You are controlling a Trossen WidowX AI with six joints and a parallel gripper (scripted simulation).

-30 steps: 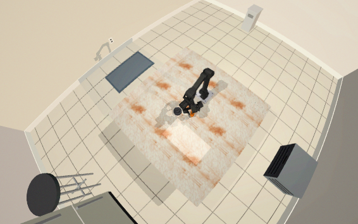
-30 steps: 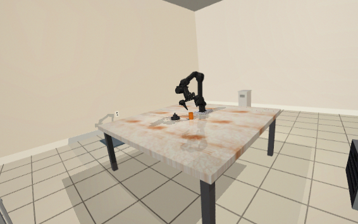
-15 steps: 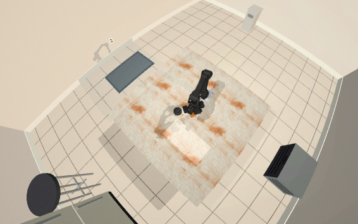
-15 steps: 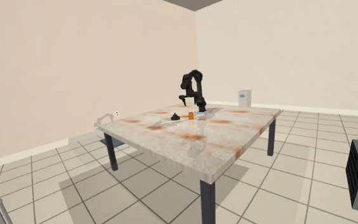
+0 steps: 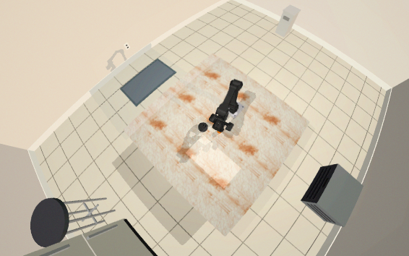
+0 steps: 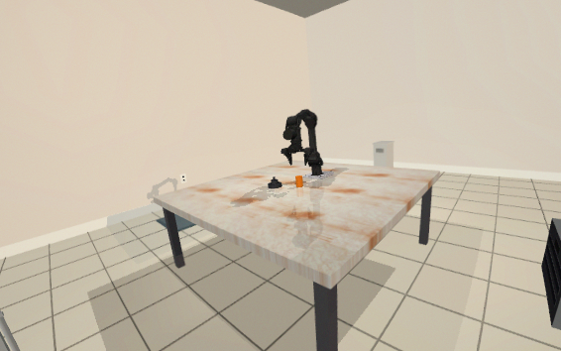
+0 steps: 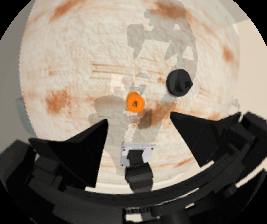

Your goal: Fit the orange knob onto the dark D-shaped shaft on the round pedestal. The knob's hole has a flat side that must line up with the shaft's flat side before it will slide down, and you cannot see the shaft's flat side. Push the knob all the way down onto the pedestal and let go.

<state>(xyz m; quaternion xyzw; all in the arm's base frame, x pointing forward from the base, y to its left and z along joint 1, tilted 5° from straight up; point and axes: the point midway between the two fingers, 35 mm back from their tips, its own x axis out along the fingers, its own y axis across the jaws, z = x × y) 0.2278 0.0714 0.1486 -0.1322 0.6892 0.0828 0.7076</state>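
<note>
The orange knob lies 100 mm below my gripper tip. The rest, counted from my gripper tip: dark round pedestal (130 mm to the right, 90 mm below, 80 mm ahead).
</note>
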